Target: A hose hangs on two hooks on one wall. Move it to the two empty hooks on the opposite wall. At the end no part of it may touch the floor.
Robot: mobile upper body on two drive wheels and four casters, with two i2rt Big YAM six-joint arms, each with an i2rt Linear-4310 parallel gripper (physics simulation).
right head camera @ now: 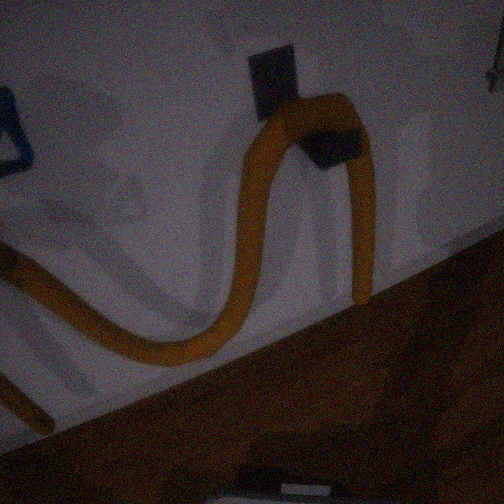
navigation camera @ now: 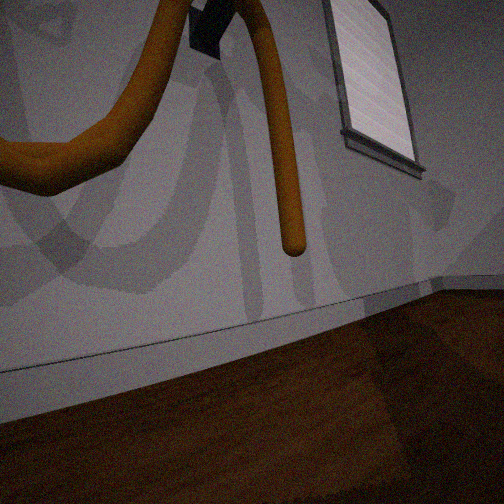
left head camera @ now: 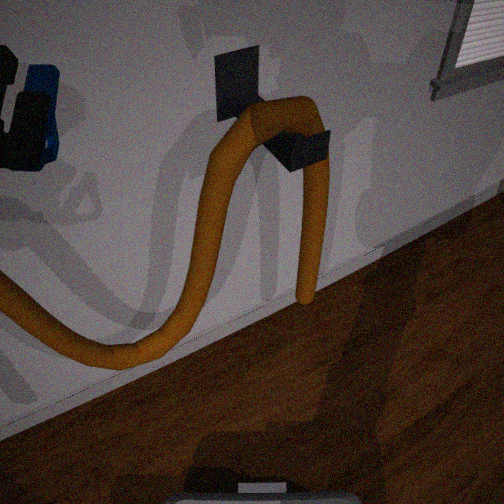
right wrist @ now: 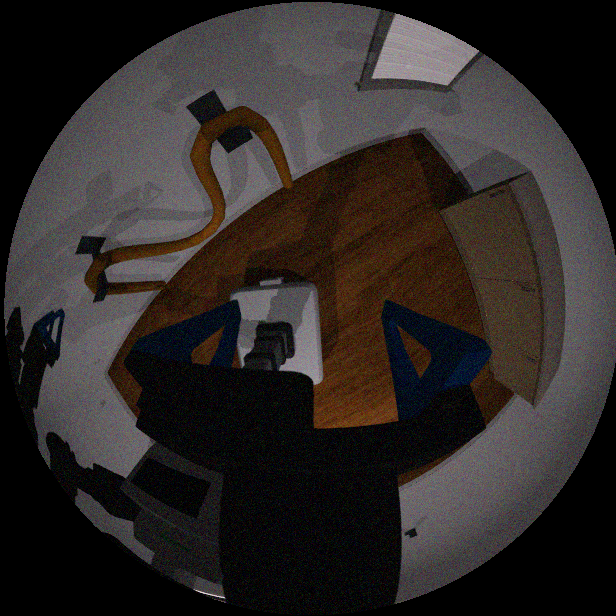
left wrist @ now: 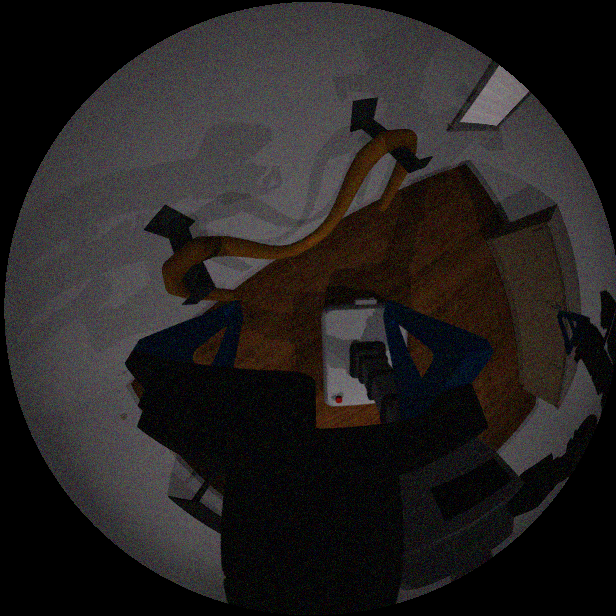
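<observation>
An orange hose (left head camera: 215,210) hangs on a grey wall. It bends over a dark hook (left head camera: 297,147), its short end (navigation camera: 294,247) hangs clear of the floor, and the long part sags low toward the left. The left wrist view shows the hose (left wrist: 298,244) on both hooks, the near hook (left wrist: 192,281) and the far hook (left wrist: 410,158). My left gripper (left head camera: 30,117) is open and empty, raised at the far left, apart from the hose. Its blue fingers stand wide apart in the left wrist view (left wrist: 313,344). My right gripper (right wrist: 313,344) is open and empty.
A shuttered window (left head camera: 475,45) is on the wall to the right of the hook. A beige door panel (right wrist: 499,270) stands on the adjoining wall. The floor is dark wood with a baseboard (navigation camera: 200,350) along the wall. My white base (left wrist: 350,356) is below the arms.
</observation>
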